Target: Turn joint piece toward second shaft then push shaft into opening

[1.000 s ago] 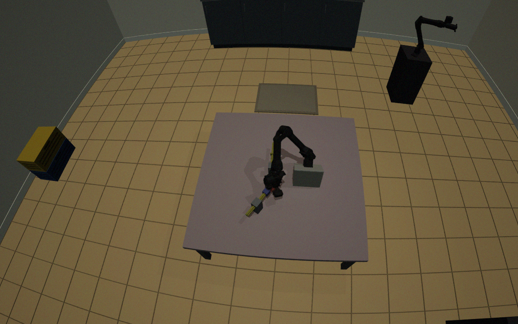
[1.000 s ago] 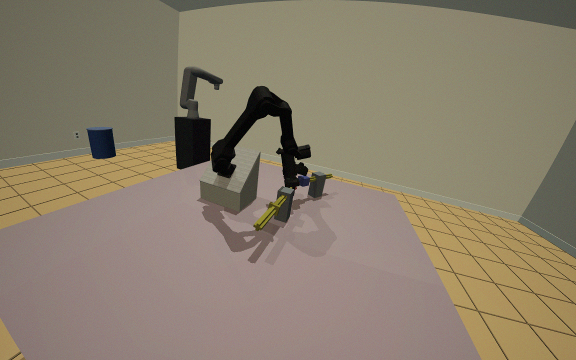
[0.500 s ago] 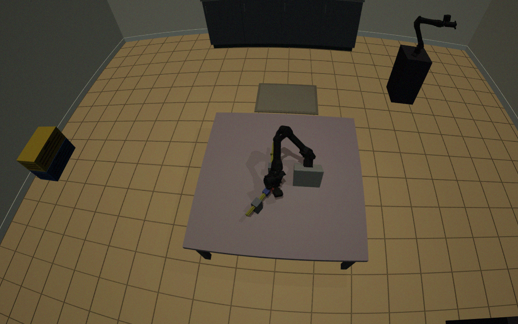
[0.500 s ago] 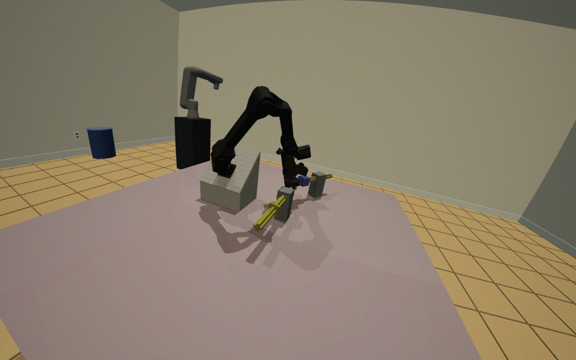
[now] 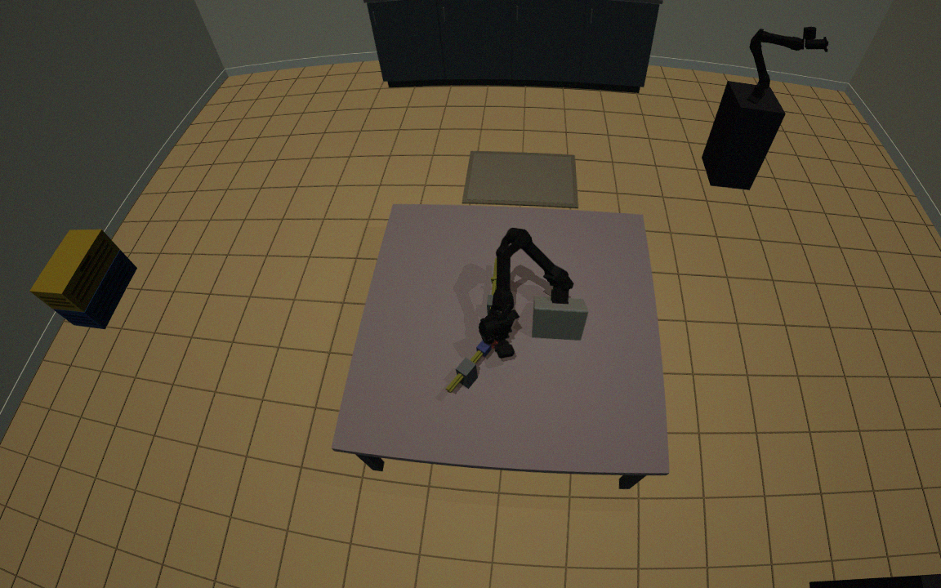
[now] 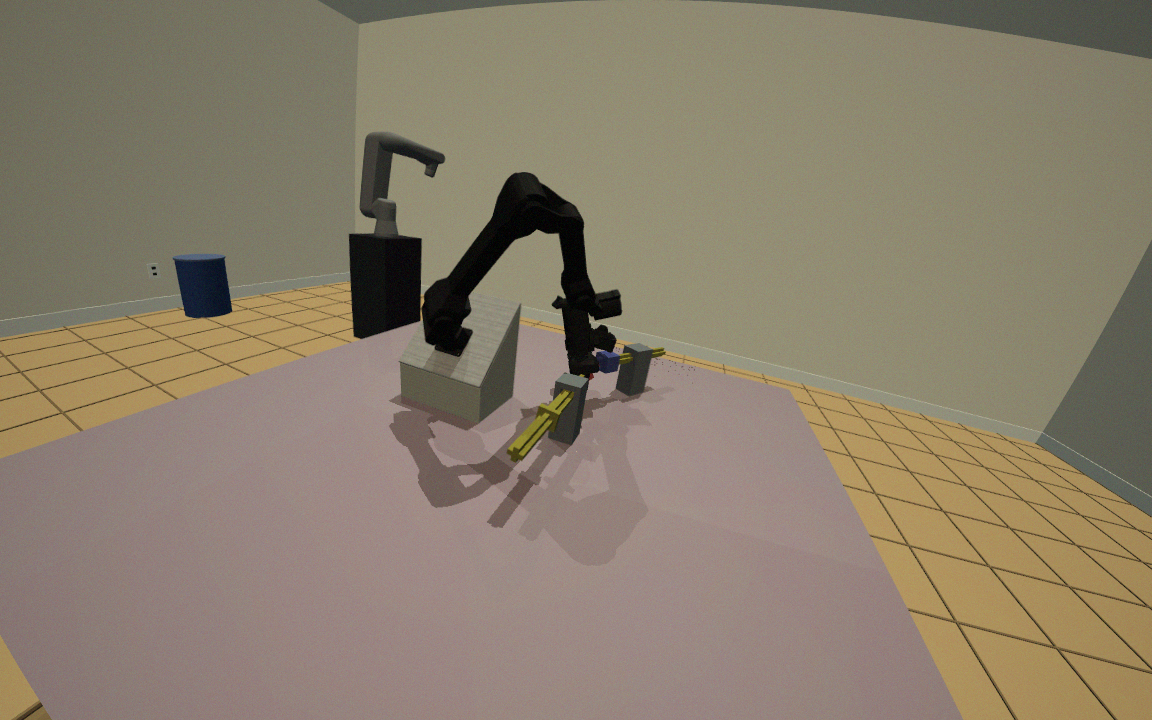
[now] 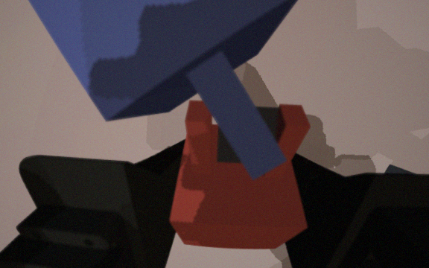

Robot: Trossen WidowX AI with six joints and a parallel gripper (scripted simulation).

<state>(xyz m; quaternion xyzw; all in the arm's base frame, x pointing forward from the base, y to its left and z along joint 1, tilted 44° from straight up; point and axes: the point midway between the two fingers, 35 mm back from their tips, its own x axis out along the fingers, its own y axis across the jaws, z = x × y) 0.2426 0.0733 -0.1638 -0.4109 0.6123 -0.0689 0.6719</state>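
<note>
Now: gripper tip 4 cm below the red joint piece and 1 cm past it.
</note>
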